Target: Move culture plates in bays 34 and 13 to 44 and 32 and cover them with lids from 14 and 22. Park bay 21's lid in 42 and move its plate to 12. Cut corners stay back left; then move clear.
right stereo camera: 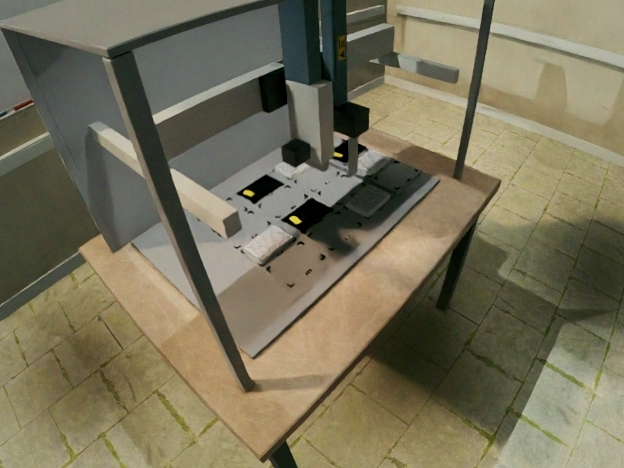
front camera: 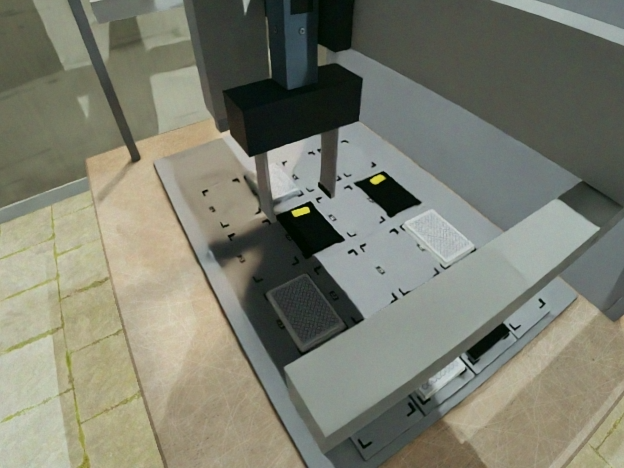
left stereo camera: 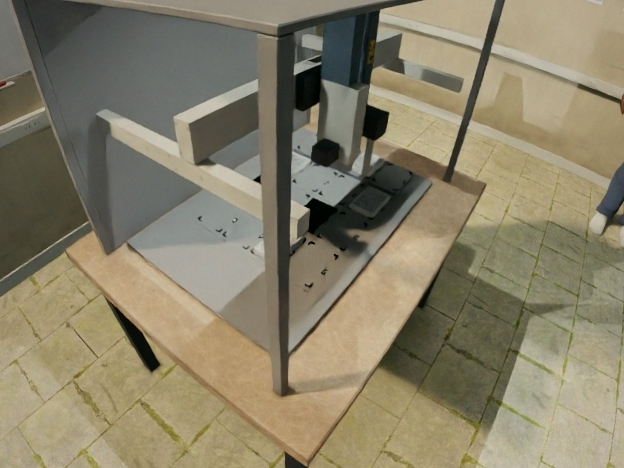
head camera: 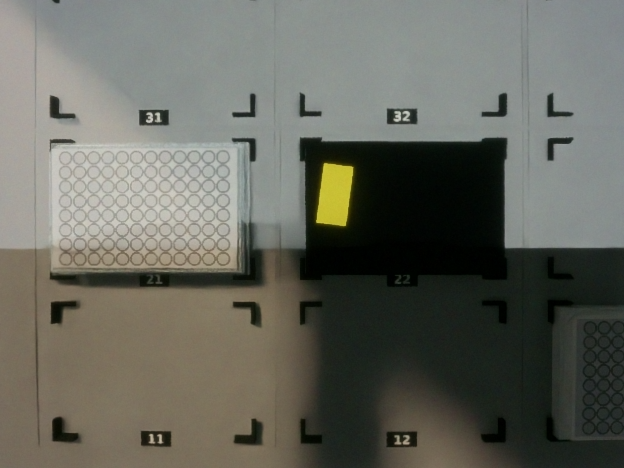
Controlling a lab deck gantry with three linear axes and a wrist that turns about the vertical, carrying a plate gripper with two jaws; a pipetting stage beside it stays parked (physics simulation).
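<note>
My gripper is open and empty, with both jaws wide apart above the deck; one jaw shows in each stereo view. Bay 21 holds a white well-patterned plate with layered edges. A flat black piece with a yellow label lies in bay 22. A similar black piece lies in bay 42. A shaded plate sits in bay 13. A black item sits in bay 34. Bays 12 and 32 hold nothing.
White plates stand in bay 43 and bay 24. A pale rail crosses low in the front view. The pale pipetting stage hangs beside the gripper. Frame posts stand at the deck's edge.
</note>
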